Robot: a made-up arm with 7 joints.
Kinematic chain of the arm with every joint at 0, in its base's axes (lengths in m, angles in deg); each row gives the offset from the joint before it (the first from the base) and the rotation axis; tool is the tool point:
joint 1: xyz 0 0 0.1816 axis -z
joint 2: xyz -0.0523 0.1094 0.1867 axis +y
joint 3: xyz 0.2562 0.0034 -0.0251 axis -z
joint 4: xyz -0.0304 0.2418 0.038 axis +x
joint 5: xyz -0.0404 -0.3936 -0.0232 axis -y
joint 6: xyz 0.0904 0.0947 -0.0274 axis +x
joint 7: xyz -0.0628 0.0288 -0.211 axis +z
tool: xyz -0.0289 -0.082 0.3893
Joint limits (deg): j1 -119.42..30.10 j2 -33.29..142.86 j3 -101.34..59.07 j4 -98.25..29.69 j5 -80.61..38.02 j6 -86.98..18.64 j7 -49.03..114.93
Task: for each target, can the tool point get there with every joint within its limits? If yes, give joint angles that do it. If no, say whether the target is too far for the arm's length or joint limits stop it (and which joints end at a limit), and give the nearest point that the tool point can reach.
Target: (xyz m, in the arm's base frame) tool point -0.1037 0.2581 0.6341
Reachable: yes | joints -61.52 -5.14 -80.19 -53.30 -71.34 -9.13 48.12
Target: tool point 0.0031 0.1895 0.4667
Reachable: yes | joints -52.10 -6.80 -60.29 16.03 23.39 -47.12 77.57
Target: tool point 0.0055 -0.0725 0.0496
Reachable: yes | joints -86.90 127.61 -58.92 -6.59 -0.82 -1.49 -23.59
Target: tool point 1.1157 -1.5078 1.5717
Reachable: no: too far | nearest point 0.5466 -0.0901 0.7553 | short by 1.732 m
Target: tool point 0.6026 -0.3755 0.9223
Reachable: no: joint limits stop it (at a limit: joint 1, joint 3, joint 4, joint 6) | nearest point 0.5218 -0.0915 0.7679 | short by 0.333 m
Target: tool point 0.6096 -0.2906 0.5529
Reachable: no: joint limits stop it (at a limit: joint 1, joint 3, joint 4, joint 6) | nearest point 0.5845 -0.1562 0.5302 | short by 0.139 m
